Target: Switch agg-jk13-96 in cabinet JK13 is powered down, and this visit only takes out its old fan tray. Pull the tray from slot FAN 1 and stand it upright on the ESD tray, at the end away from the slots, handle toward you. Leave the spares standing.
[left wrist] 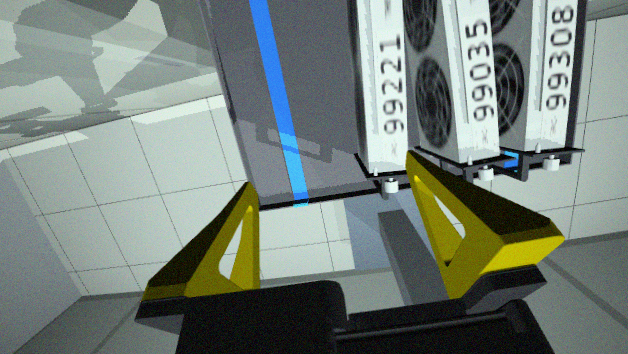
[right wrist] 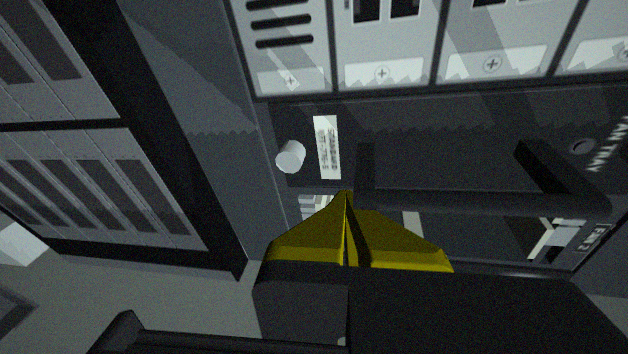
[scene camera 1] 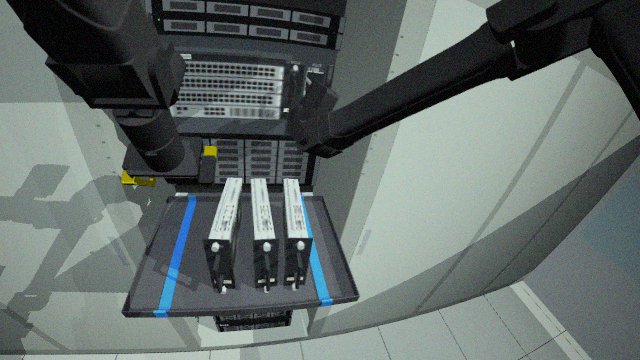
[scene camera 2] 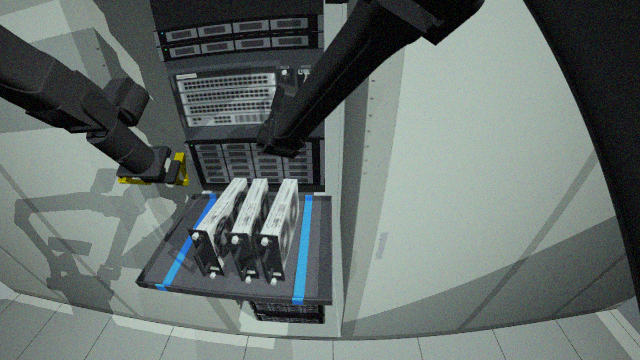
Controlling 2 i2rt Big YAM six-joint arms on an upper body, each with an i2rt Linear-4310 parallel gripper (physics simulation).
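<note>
The old fan tray [scene camera 1: 295,79] [scene camera 2: 285,82] [right wrist: 430,165] sits in the switch, its white thumbscrew [right wrist: 290,156] and dark handle [right wrist: 475,201] showing. My right gripper [right wrist: 344,199] is shut and empty, its tips beside the thumbscrew end of the handle; its fingers are hidden in scene camera 1. My left gripper [scene camera 1: 172,169] [scene camera 2: 157,176] [left wrist: 327,173] is open and empty, near the ESD tray [scene camera 1: 142,287] [scene camera 2: 322,250] [left wrist: 320,75]. Spares 99221 [scene camera 1: 225,210] [scene camera 2: 221,210] [left wrist: 385,100], 99035 [scene camera 1: 262,210] [scene camera 2: 251,210] [left wrist: 477,90] and 99308 [scene camera 1: 297,210] [scene camera 2: 281,210] [left wrist: 555,85] stand upright on it.
The open FAN 2 slot [right wrist: 465,240] adjoins the fan tray. Line cards [scene camera 1: 232,90] [scene camera 2: 225,100] [right wrist: 382,50] fill the switch's other side. A drive shelf [scene camera 1: 260,160] [scene camera 2: 240,162] lies below the switch. Blue strips [scene camera 1: 180,250] [scene camera 2: 302,250] cross the ESD tray.
</note>
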